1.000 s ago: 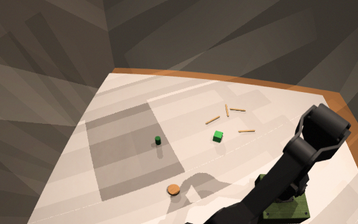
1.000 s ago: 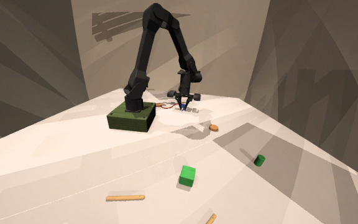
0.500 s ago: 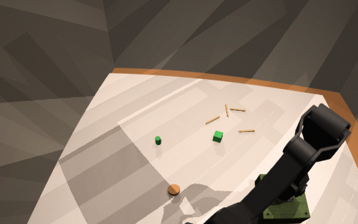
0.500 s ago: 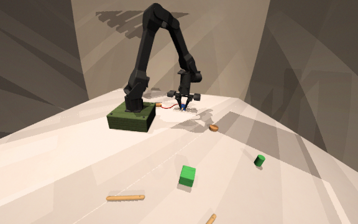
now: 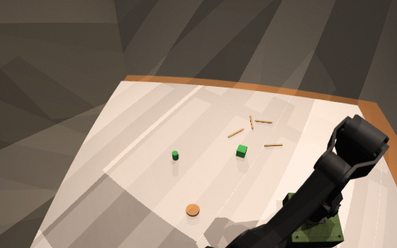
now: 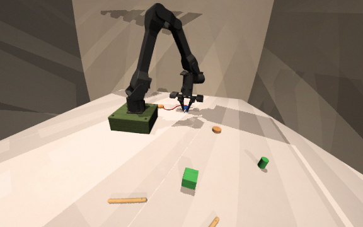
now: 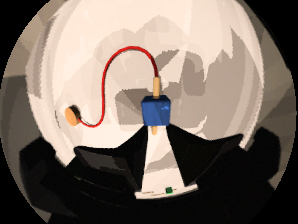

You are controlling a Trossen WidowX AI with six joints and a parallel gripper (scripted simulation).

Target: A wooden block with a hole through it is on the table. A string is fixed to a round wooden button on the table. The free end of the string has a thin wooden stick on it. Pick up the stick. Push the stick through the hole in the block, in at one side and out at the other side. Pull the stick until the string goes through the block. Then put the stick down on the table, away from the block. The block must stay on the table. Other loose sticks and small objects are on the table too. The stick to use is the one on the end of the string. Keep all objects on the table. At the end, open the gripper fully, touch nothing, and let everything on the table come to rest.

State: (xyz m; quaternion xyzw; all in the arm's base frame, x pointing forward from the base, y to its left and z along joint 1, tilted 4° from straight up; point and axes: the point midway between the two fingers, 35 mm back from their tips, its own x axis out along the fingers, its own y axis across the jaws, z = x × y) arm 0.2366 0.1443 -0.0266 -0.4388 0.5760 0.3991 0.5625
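My gripper tip is 1 cm short of the small blue block and 2 cm to the right of it. Round my gripper tip: green cube (4 cm behind, 42 cm to the right); thin wooden stick (1 cm ahead, 4 cm to the left); round wooden button (15 cm behind, 6 cm to the left).
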